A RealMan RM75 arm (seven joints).
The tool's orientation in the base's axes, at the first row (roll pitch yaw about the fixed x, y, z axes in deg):
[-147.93, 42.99, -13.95]
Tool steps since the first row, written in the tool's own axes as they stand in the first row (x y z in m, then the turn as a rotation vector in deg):
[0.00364, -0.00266, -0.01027, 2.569, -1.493, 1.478]
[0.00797, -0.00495, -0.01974, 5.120, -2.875, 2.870]
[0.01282, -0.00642, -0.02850, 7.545, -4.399, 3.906]
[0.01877, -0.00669, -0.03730, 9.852, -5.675, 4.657]
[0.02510, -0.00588, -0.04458, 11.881, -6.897, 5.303]
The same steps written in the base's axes. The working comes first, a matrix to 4 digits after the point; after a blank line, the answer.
The tool's axes in the first row as the columns of a matrix, in the base's axes (used below as rounded here):
[0.7099, -0.5557, -0.4328]
[-0.1763, -0.7351, 0.6546]
[-0.6819, -0.3884, -0.6199]

[0.00851, -0.00541, 0.00492, 2.014, 1.612, -2.088]
[0.01695, -0.01069, 0.00872, 3.990, 3.089, -4.154]
[0.02500, -0.01620, 0.01142, 6.110, 4.460, -5.858]
[0.03319, -0.02281, 0.01292, 8.132, 5.483, -7.401]
[0.04038, -0.02928, 0.01280, 9.972, 6.447, -8.710]

